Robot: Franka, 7 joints.
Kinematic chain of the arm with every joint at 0, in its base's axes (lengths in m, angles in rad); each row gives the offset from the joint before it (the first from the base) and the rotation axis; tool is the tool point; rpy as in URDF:
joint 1: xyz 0 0 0.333 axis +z
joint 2: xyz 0 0 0 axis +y
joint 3: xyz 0 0 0.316 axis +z
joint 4: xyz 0.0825 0 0 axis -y
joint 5: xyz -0.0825 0 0.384 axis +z
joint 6: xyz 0 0 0 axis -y
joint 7: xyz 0.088 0 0 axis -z
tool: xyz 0 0 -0.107 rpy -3.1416 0 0
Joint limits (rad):
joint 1: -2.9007..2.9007
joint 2: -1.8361..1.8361
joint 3: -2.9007..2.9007
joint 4: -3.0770..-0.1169
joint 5: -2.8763..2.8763
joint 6: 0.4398..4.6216
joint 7: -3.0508..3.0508
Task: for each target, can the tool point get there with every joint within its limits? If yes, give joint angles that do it. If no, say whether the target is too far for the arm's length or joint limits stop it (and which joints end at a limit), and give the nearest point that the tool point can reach.
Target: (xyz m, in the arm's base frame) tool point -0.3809 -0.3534 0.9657
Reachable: yes | joints 0.2182 -1.1668 -0.6166 -1.0269 1.8414 2.3008 1.0394
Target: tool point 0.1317 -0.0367 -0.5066
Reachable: no: joint limits stop it (at a limit: joint 2) | nearest point 0.1646 -0.0459 -0.3487 | short by 0.162 m
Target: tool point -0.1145 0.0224 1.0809
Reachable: yes | joints -2.2707 -0.5788 -0.0696 -0.9396 -0.7103 1.5659 0.0318
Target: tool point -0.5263 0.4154 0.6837
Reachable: yes | joints -1.2924 -0.7964 -2.2024 -1.0378 1.8318 1.2131 0.3043
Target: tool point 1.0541 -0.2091 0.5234
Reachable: no: too far | nearest point 0.8286 -0.1644 0.4827 | short by 0.233 m
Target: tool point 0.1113 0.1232 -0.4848
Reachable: no: joint limits stop it (at a limit: joint 2) | nearest point 0.1272 0.1408 -0.3525 | short by 0.134 m
